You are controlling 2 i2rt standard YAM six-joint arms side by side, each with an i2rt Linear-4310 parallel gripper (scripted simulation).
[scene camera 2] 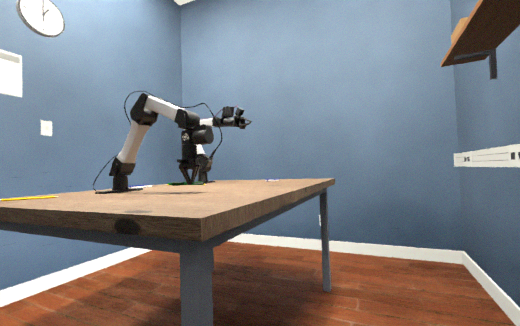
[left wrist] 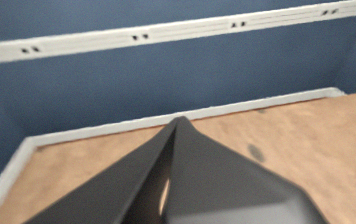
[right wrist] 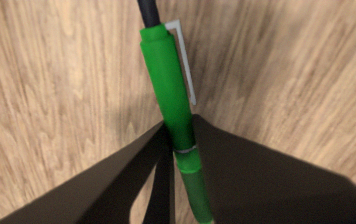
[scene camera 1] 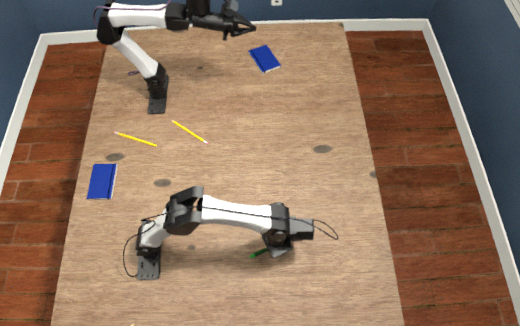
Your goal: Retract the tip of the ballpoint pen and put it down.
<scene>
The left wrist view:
my left gripper: 182, 126
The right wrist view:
my right gripper: 181, 127
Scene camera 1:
blue notebook: 101, 187
</scene>
